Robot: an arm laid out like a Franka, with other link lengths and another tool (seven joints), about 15 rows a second.
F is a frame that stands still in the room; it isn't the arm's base.
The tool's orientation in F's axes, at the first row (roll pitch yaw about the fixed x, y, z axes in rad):
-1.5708, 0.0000, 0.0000
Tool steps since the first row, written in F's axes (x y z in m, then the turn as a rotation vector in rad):
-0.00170, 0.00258, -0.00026, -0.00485, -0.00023, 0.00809
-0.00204, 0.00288, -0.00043, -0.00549, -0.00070, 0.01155
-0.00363, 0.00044, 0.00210, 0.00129, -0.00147, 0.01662
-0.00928, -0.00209, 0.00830, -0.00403, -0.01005, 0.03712
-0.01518, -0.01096, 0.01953, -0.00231, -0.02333, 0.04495
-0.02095, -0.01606, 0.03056, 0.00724, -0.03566, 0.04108
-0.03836, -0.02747, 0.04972, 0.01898, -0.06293, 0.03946
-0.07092, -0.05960, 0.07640, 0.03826, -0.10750, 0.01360
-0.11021, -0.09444, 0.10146, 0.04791, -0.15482, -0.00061
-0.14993, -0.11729, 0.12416, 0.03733, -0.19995, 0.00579
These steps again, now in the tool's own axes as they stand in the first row. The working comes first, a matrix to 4 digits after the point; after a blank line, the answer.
The tool's axes in the first row as the columns of a matrix, in F's axes (used below as rounded here):
1.0000, 0.0000, 0.0000
0.0000, 0.0000, 1.0000
0.0000, -1.0000, 0.0000

-0.00170, 0.00026, 0.00258, -0.00485, -0.00809, -0.00023
-0.00204, 0.00043, 0.00288, -0.00549, -0.01155, -0.00070
-0.00363, -0.00210, 0.00044, 0.00129, -0.01662, -0.00147
-0.00928, -0.00830, -0.00209, -0.00403, -0.03712, -0.01005
-0.01518, -0.01953, -0.01096, -0.00231, -0.04495, -0.02333
-0.02095, -0.03056, -0.01606, 0.00724, -0.04108, -0.03566
-0.03836, -0.04972, -0.02747, 0.01898, -0.03946, -0.06293
-0.07092, -0.07640, -0.05960, 0.03826, -0.01360, -0.10750
-0.11021, -0.10146, -0.09444, 0.04791, 0.00061, -0.15482
-0.14993, -0.12416, -0.11729, 0.03733, -0.00579, -0.19995

